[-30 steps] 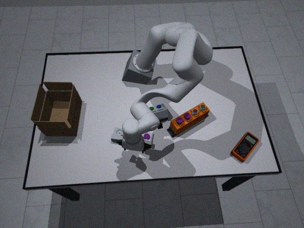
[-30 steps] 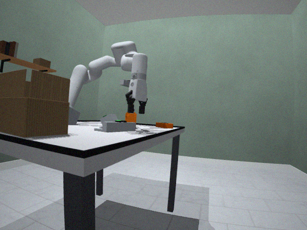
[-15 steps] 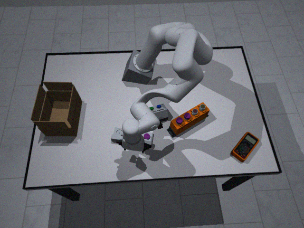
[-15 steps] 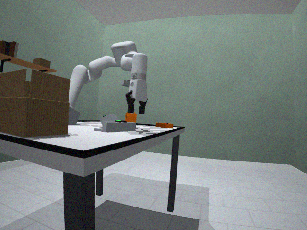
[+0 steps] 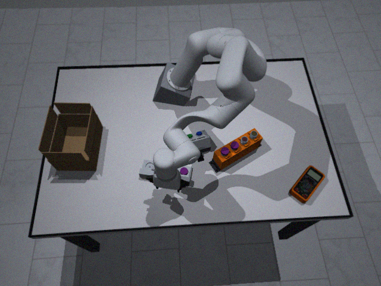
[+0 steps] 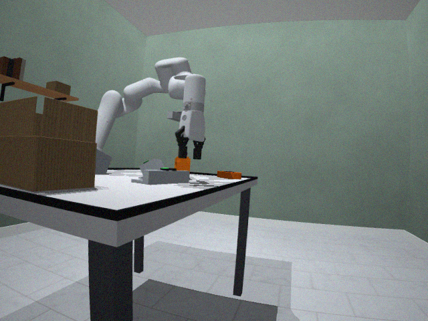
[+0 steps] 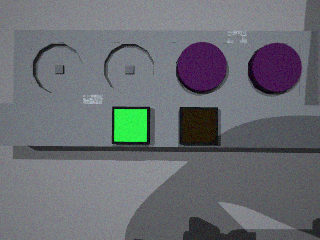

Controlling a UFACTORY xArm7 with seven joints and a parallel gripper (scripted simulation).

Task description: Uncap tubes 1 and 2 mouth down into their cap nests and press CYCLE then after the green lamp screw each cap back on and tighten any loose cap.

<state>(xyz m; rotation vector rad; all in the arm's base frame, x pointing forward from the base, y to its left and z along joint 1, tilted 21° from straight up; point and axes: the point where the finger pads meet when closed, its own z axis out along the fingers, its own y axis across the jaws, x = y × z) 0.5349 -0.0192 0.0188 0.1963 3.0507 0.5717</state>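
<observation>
My gripper is now 11 cm past the purple cap, 9 cm above it and 1 cm to the right of it. Also, from my hand: blue key 27 cm behind, 12 cm to the left, 4 cm below; then green key 25 cm behind, 8 cm to the left, 4 cm below; then grey key housing 24 cm behind, 10 cm to the left, 5 cm below.
</observation>
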